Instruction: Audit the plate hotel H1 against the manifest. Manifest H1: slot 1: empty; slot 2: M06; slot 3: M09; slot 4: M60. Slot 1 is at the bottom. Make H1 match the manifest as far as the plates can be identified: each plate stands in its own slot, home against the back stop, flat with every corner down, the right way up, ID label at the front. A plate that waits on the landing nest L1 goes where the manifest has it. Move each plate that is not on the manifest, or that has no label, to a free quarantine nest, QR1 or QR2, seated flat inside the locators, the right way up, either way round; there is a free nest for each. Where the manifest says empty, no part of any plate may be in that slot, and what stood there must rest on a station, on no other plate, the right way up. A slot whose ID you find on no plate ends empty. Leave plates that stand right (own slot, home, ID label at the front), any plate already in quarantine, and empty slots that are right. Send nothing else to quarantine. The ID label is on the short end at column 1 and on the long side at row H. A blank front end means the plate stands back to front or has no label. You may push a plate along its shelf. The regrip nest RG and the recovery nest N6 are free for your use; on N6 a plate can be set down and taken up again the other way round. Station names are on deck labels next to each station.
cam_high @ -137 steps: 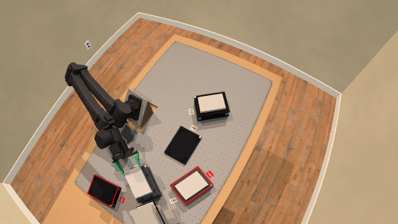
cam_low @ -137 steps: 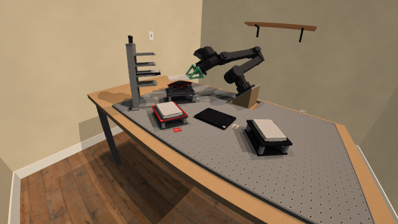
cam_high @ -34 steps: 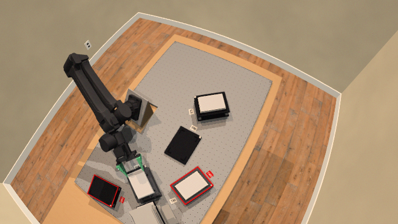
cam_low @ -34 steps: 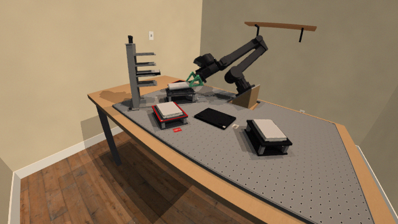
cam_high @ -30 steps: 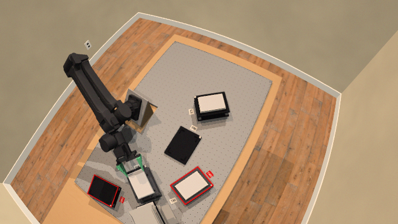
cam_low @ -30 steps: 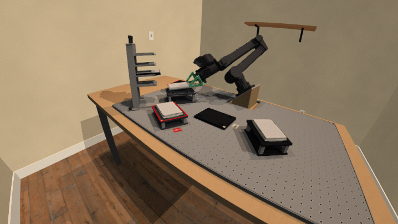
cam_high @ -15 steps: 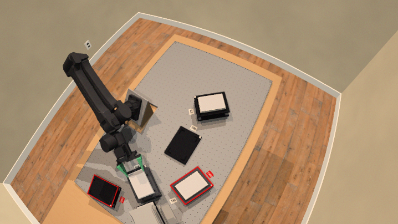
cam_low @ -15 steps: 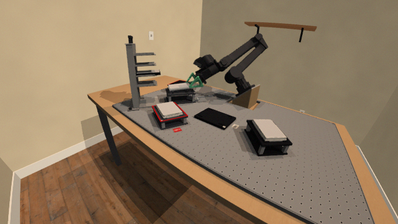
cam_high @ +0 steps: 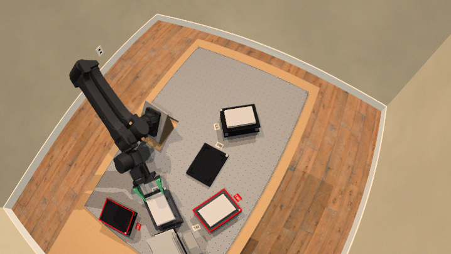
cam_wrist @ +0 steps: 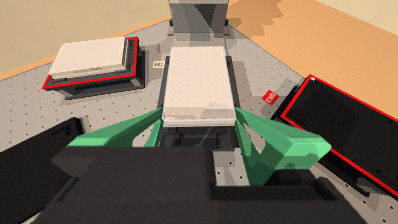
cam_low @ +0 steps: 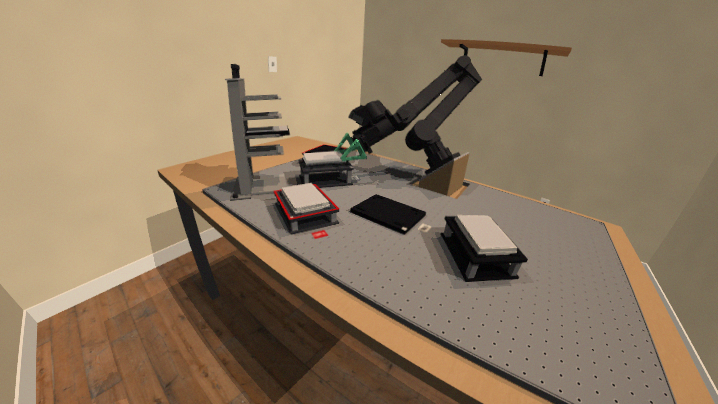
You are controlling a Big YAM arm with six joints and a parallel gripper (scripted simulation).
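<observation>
The grey regrip nest is 40 mm ahead of my hand, 30 mm to the right of it and 30 mm below it. The rest, counted from my hand: H1 deck label 200 mm ahead, 20 mm to the right, 90 mm below; dark plate 190 mm ahead, 130 mm to the right, 90 mm above; red-edged quarantine nest 130 mm behind, 190 mm to the right, 50 mm below.
</observation>
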